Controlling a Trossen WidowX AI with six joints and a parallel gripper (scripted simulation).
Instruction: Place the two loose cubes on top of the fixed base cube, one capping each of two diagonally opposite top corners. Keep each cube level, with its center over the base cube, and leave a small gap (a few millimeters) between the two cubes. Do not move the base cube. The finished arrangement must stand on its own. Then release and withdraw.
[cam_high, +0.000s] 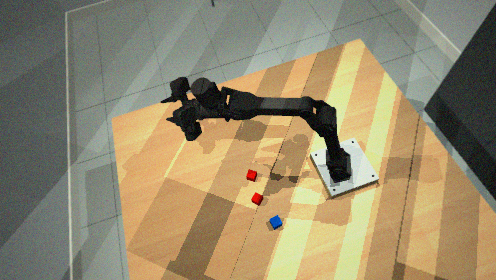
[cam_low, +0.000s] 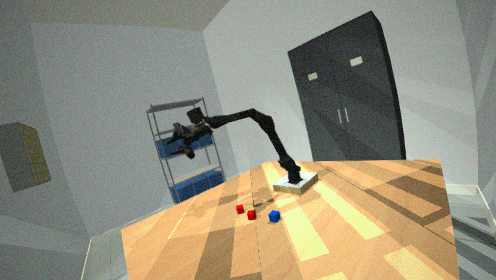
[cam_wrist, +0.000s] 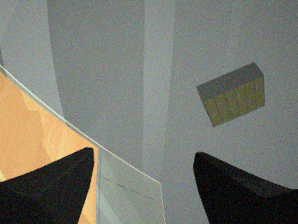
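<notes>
Now: gripper tip 380 mm above the blue cube, 310 mm to the right of it and 270 mm past it.
</notes>
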